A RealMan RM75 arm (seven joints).
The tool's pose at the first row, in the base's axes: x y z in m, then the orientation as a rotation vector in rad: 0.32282, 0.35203, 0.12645, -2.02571, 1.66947, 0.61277
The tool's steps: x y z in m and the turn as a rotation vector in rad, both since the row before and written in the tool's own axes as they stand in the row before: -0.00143, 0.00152, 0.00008, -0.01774, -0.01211, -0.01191; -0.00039, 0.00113, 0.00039, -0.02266, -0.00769, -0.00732; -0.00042, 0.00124, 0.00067, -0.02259, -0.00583, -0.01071; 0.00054, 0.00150, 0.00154, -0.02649, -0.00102, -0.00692; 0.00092, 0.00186, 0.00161, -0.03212, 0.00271, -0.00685; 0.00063, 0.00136, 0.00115, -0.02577, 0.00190, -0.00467; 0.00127, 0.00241, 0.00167, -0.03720, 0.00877, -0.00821; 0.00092, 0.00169, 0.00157, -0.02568, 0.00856, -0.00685; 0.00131, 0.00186, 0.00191, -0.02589, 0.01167, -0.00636; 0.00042, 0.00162, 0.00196, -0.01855, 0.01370, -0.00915; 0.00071, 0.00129, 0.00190, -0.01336, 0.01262, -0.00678; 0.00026, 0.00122, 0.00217, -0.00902, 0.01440, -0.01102; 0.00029, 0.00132, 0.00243, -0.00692, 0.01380, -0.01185
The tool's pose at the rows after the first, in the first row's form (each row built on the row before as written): 0.32107, 0.35294, 0.12715, -2.03887, 1.64949, 0.63667; 0.31986, 0.35326, 0.12702, -2.05487, 1.63688, 0.66276; 0.31850, 0.35372, 0.12670, -2.07419, 1.62116, 0.68596; 0.31696, 0.35388, 0.12512, -2.09674, 1.61197, 0.70973; 0.31511, 0.35366, 0.12327, -2.12562, 1.60427, 0.73550; 0.31373, 0.35347, 0.12199, -2.14799, 1.59859, 0.75683; 0.31136, 0.35274, 0.11997, -2.18544, 1.59113, 0.78157; 0.30960, 0.35236, 0.11826, -2.21385, 1.58537, 0.79596; 0.30767, 0.35175, 0.11609, -2.24442, 1.58131, 0.80767; 0.30572, 0.35186, 0.11441, -2.27317, 1.57479, 0.80948; 0.30416, 0.35178, 0.11259, -2.29609, 1.57086, 0.80788; 0.30245, 0.35216, 0.11080, -2.31989, 1.56233, 0.79913; 0.30058, 0.35255, 0.10878, -2.34220, 1.55239, 0.78866
